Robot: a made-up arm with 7 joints. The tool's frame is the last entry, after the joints. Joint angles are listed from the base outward. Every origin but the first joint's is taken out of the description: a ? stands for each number. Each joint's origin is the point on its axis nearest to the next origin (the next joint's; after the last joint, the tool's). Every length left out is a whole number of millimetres.
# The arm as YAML. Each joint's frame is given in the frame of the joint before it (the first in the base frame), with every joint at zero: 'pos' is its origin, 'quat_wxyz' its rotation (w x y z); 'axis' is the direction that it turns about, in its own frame. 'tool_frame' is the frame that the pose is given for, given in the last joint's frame.
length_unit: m
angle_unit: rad
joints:
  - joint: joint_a
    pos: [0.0, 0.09, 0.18]
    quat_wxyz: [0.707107, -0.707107, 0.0, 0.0]
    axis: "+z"
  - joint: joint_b
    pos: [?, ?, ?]
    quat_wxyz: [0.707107, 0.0, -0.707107, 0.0]
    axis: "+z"
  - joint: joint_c
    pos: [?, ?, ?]
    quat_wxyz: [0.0, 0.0, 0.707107, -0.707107]
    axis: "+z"
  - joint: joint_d
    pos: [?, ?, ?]
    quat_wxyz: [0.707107, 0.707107, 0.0, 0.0]
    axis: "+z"
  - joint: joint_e
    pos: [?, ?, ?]
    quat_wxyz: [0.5, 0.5, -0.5, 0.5]
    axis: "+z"
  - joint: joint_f
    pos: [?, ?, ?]
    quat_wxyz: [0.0, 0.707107, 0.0, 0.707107]
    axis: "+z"
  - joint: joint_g
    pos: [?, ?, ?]
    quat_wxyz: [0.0, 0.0, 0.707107, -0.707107]
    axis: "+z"
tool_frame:
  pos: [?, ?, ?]
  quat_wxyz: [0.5, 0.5, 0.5, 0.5]
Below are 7 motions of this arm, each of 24 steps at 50 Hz.
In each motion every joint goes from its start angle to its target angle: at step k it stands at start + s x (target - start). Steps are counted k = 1, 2, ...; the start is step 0. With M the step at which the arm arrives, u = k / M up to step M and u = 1 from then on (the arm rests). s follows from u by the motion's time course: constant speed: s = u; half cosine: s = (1 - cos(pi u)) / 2; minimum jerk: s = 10 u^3 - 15 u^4 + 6 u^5.
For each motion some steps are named. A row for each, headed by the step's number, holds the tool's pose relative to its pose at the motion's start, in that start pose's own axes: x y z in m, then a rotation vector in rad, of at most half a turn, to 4 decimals.
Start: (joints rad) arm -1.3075 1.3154 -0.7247 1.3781 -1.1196 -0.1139 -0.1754
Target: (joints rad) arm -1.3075 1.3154 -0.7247 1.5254 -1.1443 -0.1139 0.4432
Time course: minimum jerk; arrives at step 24
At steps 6, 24:
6: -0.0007 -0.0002 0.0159 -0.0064 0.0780 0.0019
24: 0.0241 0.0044 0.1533 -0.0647 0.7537 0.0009

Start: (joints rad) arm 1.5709 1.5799 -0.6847 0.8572 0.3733 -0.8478 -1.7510
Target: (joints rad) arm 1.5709 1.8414 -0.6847 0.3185 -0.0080 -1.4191 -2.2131
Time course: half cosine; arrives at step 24
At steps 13, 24:
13: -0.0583 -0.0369 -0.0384 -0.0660 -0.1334 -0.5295
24: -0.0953 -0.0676 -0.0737 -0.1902 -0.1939 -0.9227

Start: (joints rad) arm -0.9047 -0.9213 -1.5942 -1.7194 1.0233 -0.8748 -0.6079
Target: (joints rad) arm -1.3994 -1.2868 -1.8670 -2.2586 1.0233 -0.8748 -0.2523
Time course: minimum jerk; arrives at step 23
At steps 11, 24:
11: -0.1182 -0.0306 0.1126 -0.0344 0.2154 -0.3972
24: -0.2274 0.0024 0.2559 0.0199 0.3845 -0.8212

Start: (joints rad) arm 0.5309 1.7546 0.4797 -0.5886 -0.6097 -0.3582 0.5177
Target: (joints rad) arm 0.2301 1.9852 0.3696 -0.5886 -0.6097 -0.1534 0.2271
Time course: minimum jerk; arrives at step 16
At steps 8, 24:
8: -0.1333 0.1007 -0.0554 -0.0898 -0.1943 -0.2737
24: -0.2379 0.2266 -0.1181 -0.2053 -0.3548 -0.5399

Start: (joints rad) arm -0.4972 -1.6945 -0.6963 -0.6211 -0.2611 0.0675 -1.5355
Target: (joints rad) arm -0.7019 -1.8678 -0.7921 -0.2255 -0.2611 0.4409 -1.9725
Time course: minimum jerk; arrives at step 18
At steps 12, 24:
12: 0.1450 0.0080 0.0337 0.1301 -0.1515 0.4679
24: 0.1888 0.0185 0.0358 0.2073 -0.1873 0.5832

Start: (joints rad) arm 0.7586 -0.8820 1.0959 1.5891 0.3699 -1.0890 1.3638
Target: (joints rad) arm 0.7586 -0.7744 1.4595 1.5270 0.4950 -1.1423 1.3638
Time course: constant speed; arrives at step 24
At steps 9, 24:
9: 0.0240 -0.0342 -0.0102 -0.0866 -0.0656 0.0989
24: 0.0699 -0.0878 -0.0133 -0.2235 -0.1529 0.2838

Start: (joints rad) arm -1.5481 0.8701 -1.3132 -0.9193 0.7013 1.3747 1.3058
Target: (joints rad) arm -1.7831 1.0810 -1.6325 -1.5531 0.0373 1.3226 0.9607
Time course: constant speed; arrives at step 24
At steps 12, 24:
12: 0.0826 0.1097 0.0321 0.1573 -0.4827 0.4622
24: 0.0909 0.2891 0.1501 0.5284 -1.0235 0.8323

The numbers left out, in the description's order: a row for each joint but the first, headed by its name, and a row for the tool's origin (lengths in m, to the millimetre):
joint_b: 0.21 -0.1 0.0
joint_c: 0.01 0.32 0.0
joint_d: -0.06 0.07 0.0
joint_e: 0.28 -0.01 0.0
joint_f: 0.21 -0.08 0.0
joint_g: 0.02 0.07 0.0
tool: -0.03 -0.1 0.0

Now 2 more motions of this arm.
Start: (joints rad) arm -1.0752 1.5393 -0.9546 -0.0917 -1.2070 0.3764 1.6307
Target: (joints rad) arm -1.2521 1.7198 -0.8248 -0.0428 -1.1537 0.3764 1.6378
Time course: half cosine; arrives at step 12
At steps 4, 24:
4: -0.0181 -0.0184 -0.0124 0.0151 0.0306 -0.0481
24: -0.0826 -0.0644 -0.0528 0.0583 0.1388 -0.1874

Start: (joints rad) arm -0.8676 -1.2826 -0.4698 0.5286 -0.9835 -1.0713 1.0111
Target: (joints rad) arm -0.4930 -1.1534 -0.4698 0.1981 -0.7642 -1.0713 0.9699
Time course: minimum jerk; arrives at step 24
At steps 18, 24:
18: 0.1016 -0.0522 -0.2074 0.3040 -0.4522 0.0604
24: 0.1168 -0.0522 -0.2294 0.3394 -0.5047 0.0628

